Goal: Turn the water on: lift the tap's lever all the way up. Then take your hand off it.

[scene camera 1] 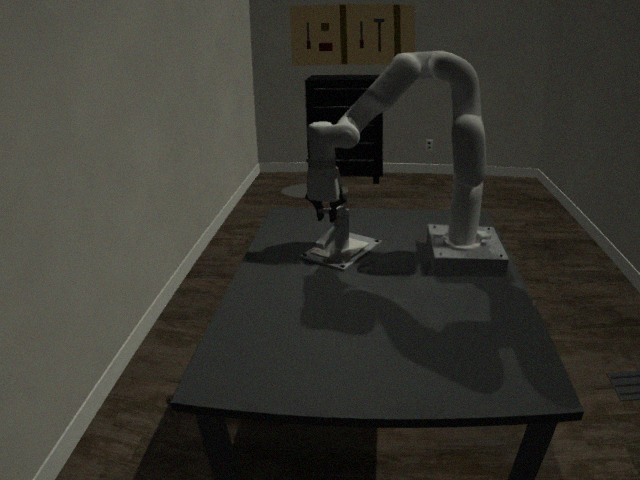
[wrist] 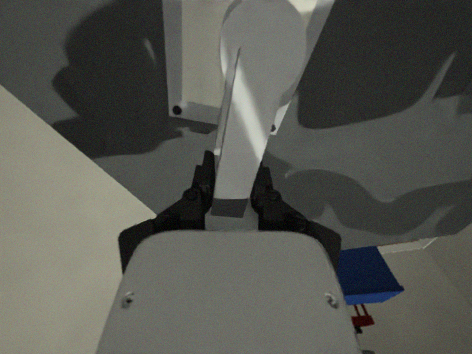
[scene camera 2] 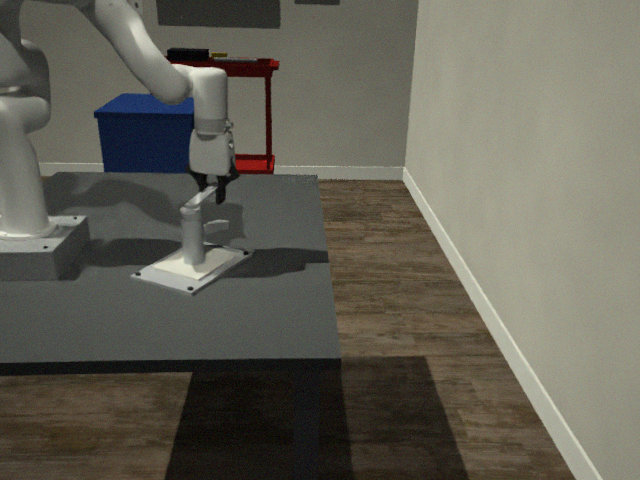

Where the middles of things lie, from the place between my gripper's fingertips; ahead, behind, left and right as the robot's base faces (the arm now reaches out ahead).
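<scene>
There is the square base plate (scene camera 2: pixel 147 275), which I find 130 mm below my hand, 40 mm behind it and 70 mm to the right of it. As for the flat lever (wrist: pixel 261 56), my gripper is 10 mm below it, 20 mm past it and 40 mm to the left of it.
</scene>
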